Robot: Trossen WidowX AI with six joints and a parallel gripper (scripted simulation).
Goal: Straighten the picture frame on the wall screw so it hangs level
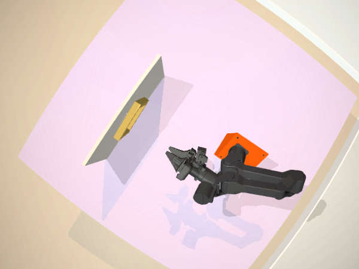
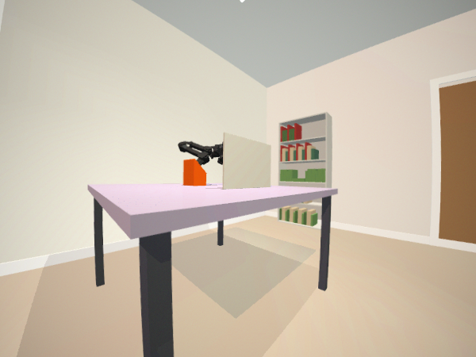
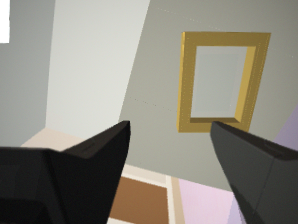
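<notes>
Now: gripper tip 190 mm short of the picture frame and 90 mm above it. The rest, counted from my gripper tip: wall panel: 200 mm ahead, 100 mm below, 10 mm to the right.
</notes>
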